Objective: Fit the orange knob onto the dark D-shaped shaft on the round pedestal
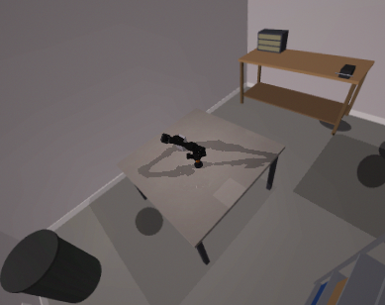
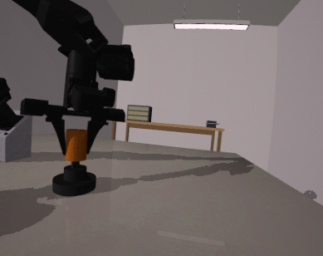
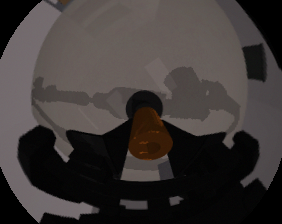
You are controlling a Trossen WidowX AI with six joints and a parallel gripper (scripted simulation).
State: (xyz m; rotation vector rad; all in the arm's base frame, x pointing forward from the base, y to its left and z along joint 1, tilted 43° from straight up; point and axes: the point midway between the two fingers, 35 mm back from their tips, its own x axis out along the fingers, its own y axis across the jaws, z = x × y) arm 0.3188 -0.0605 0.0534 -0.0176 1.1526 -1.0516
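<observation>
My gripper tip is 2 cm below the orange knob. Also, from my gripper tip: dark shaft 4 cm below.
</observation>
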